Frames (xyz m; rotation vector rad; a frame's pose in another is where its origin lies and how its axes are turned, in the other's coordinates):
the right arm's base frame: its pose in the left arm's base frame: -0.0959 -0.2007 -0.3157 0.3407 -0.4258 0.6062
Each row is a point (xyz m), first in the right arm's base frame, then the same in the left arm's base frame.
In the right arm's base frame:
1: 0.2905 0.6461 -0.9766
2: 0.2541 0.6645 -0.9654
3: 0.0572 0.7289 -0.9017
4: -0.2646 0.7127 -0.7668
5: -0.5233 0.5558 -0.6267
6: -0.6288 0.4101 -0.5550
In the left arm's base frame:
1: 0.0011 0.8512 -0.8985
2: -0.0403 0.8434 -0.9029
3: -0.2433 0.7729 -0.9305
4: -0.5098 0.5508 -0.9713
5: -0.6453 0.2478 -1.0031
6: -0.6548 0.0550 -1.0184

